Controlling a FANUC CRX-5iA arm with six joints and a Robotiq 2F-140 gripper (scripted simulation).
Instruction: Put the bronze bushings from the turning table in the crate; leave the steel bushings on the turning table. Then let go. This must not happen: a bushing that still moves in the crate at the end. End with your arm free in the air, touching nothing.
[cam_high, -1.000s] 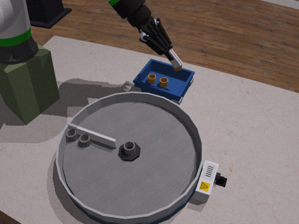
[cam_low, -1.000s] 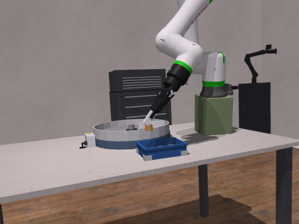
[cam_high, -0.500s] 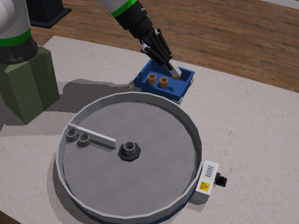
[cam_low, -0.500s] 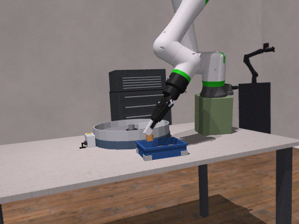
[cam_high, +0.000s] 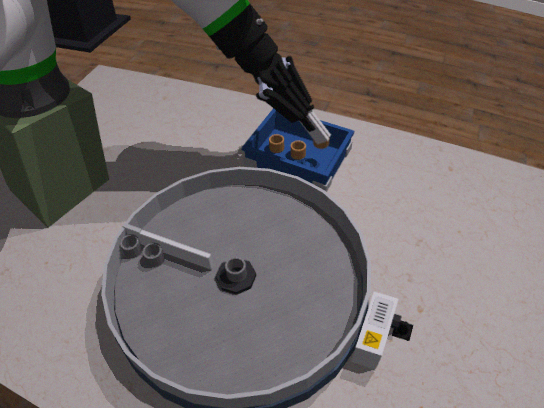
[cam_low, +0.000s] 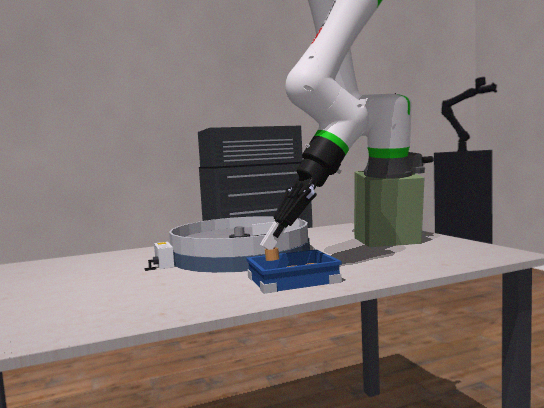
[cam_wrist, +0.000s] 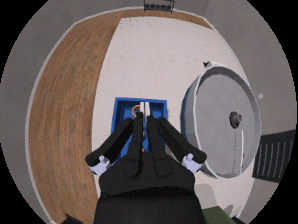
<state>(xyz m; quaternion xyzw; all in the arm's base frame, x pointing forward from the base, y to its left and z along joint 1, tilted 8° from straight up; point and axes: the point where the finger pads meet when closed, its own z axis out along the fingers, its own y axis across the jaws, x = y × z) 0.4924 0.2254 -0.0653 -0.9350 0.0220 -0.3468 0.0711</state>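
My hand is 40 mm past the blue crate, 20 mm to the right of it and 80 mm above it. Also, from my hand: grey turning table 20 mm behind, 330 mm to the right, 60 mm below.
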